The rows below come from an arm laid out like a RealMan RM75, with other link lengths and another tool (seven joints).
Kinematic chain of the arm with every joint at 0, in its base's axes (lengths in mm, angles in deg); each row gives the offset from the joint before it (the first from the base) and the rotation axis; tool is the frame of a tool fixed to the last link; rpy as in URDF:
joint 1: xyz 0 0 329.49 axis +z
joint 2: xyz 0 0 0 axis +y
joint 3: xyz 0 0 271.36 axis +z
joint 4: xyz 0 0 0 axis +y
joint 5: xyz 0 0 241.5 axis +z
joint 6: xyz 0 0 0 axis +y
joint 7: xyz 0 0 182.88 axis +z
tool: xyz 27 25 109 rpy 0 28 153.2
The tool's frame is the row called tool.
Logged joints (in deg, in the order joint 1, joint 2, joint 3, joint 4, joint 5, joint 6, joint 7), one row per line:
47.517, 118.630, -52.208, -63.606, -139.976, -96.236, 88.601
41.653, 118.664, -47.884, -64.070, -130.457, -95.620, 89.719
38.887, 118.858, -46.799, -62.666, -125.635, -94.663, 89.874
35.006, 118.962, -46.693, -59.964, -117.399, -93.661, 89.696
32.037, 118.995, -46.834, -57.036, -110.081, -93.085, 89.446
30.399, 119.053, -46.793, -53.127, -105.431, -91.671, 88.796
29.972, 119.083, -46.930, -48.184, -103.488, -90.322, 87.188
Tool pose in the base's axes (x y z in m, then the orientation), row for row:
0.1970, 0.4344, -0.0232, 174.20, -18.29, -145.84
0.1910, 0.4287, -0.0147, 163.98, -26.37, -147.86
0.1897, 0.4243, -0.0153, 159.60, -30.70, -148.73
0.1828, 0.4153, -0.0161, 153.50, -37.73, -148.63
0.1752, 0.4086, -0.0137, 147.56, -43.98, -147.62
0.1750, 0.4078, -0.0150, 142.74, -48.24, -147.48
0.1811, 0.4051, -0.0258, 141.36, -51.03, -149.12
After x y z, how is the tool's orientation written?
As angles about the fixed x, y, z axes (roll, pitch, yaw), in degrees.
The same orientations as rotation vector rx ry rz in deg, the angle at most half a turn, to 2 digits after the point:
45.99, -154.13, -0.18
36.78, -145.55, -10.56
32.09, -141.14, -14.35
26.22, -133.84, -18.26
21.25, -127.13, -21.35
16.53, -122.61, -24.26
12.54, -120.52, -25.20

